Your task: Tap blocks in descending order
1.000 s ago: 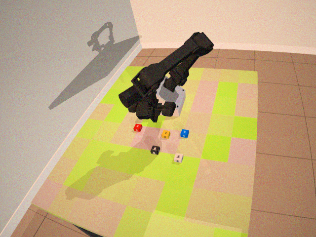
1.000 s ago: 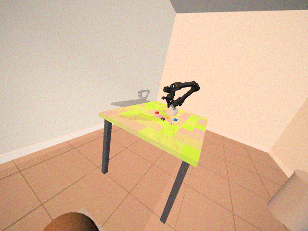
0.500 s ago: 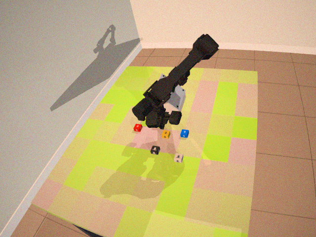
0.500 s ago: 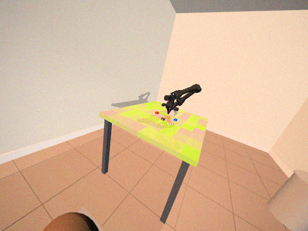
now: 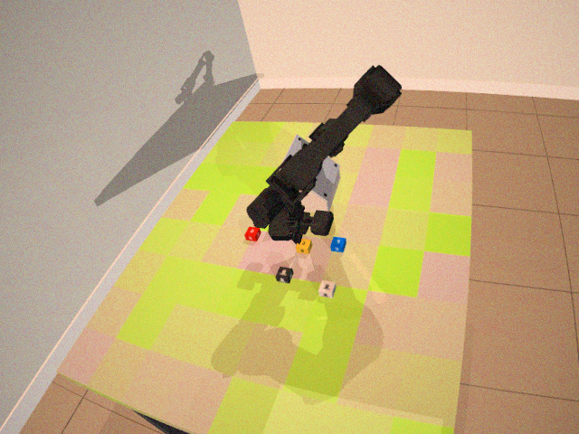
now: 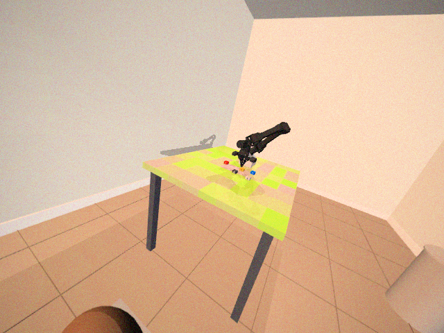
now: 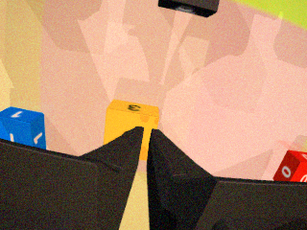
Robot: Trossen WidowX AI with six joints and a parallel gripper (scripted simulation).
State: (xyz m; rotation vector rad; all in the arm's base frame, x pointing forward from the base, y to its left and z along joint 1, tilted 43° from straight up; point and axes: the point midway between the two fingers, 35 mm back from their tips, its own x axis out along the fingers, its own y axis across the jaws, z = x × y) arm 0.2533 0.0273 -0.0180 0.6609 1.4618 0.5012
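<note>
My gripper tip is 100 mm to the right of the blue block, 20 mm past it and 20 mm above it. The rest, counted from my gripper tip: white block (120 mm ahead, 90 mm to the left, 20 mm below); then red block (140 mm to the right, 40 mm behind, 20 mm below); then black block (90 mm ahead, 20 mm to the right, 20 mm below).
</note>
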